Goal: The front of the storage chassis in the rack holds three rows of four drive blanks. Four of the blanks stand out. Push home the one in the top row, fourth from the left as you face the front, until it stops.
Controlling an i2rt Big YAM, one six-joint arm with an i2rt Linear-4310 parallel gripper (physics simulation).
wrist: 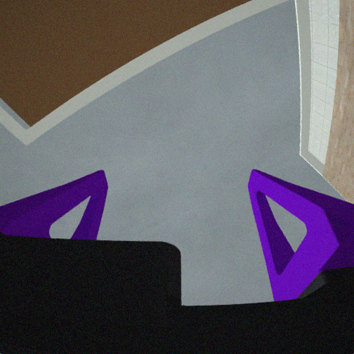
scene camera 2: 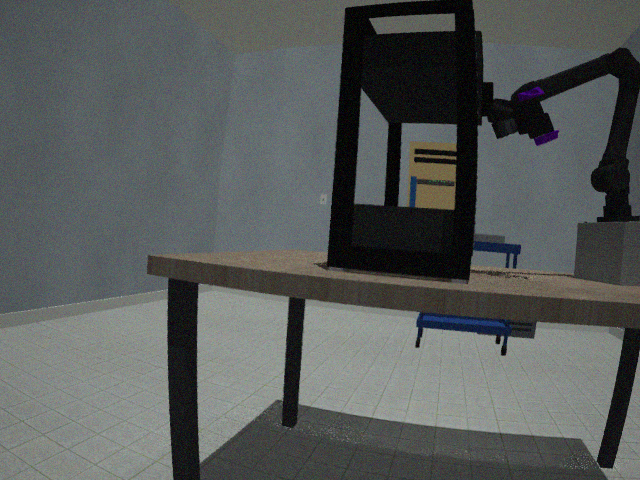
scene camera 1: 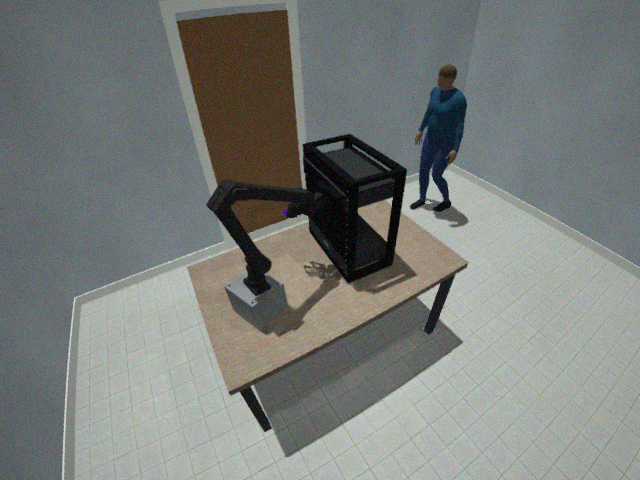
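Seen in the pictures: gripper, fingertip midpoint: (scene camera 2: 550, 112); arm's base, link origin: (scene camera 2: 617, 221) (scene camera 1: 256, 285).
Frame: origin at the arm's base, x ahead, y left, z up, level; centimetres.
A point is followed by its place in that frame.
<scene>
The black rack (scene camera 1: 352, 232) @(x 44.8, y -16.9, z 17.1 cm) (scene camera 2: 343, 155) @(x 82.1, y 25.8, z 5.9 cm) stands on the table, with the dark storage chassis (scene camera 1: 354, 161) @(x 69.7, y 7.5, z 36.2 cm) (scene camera 2: 413, 77) @(x 67.5, y 19.7, z 27.4 cm) in its upper part. In scene camera 2 a dark block (scene camera 2: 487, 97) @(x 46.4, y 8.6, z 28.7 cm), apparently one or more drive blanks, stands out from the chassis front; row and column cannot be told. My gripper (scene camera 2: 539, 115) @(x 33.5, y 20.1, z 22.5 cm) (wrist: 177, 177) is open and empty, its purple fingers wide apart. It is in front of the chassis, turned sideways, and the wrist view looks past the fingers at wall and door. The wrist is close to the block; contact cannot be told. The top-row fourth blank cannot be singled out.
The wooden table (scene camera 1: 336, 310) @(x 27.1, y -25.3, z -18.0 cm) (scene camera 2: 232, 264) @(x 101.9, y 32.2, z -18.0 cm) carries the rack and the grey arm base (scene camera 1: 258, 304) @(x -5.3, y -10.0, z -0.4 cm) (scene camera 2: 604, 253) @(x 8.1, y 6.0, z -9.8 cm). The arm reaches from the base to the rack's front. A brown door (scene camera 1: 242, 103) (wrist: 100, 40) is in the wall behind. A person (scene camera 1: 445, 118) stands beyond the rack.
</scene>
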